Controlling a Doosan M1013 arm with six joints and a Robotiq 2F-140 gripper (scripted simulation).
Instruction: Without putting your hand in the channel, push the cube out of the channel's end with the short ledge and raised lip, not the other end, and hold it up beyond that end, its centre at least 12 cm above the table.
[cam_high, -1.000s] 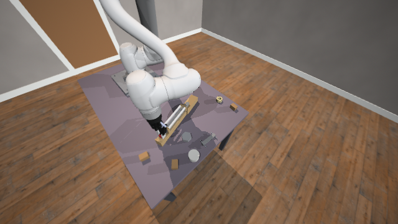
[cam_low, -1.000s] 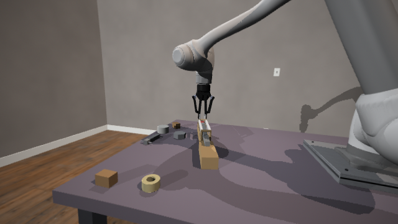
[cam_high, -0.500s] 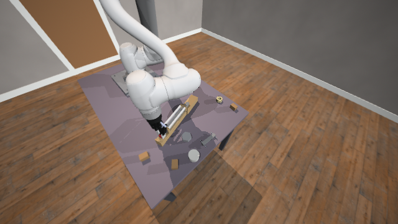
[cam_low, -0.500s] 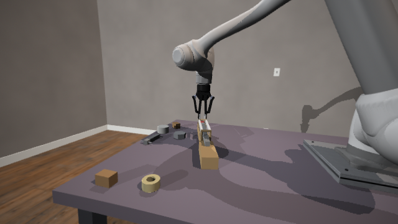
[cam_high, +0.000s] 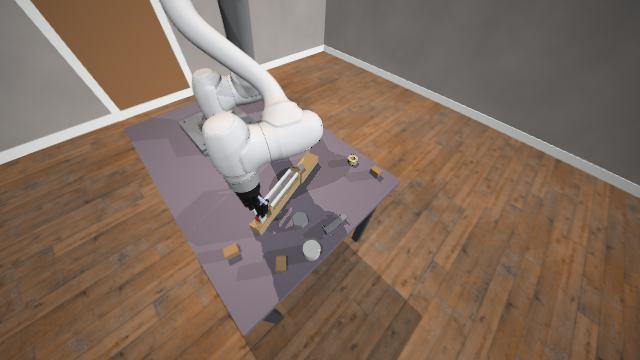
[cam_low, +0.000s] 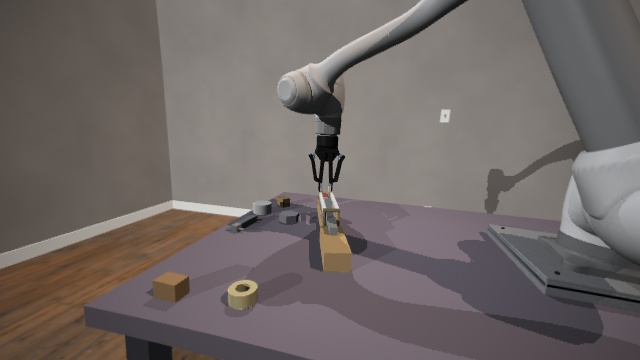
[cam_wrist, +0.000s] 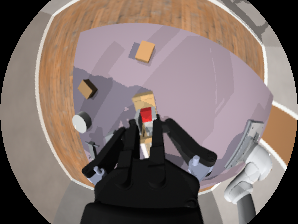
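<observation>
My hand is 60 mm past the channel, 130 mm to the right of it and 30 mm above it. Round my hand: grey hexagonal piece: 80 mm ahead, 130 mm to the left, 70 mm below; then white disc: 200 mm ahead, 100 mm to the left, 70 mm below; then grey handle piece: 170 mm ahead, 240 mm to the left, 70 mm below.
</observation>
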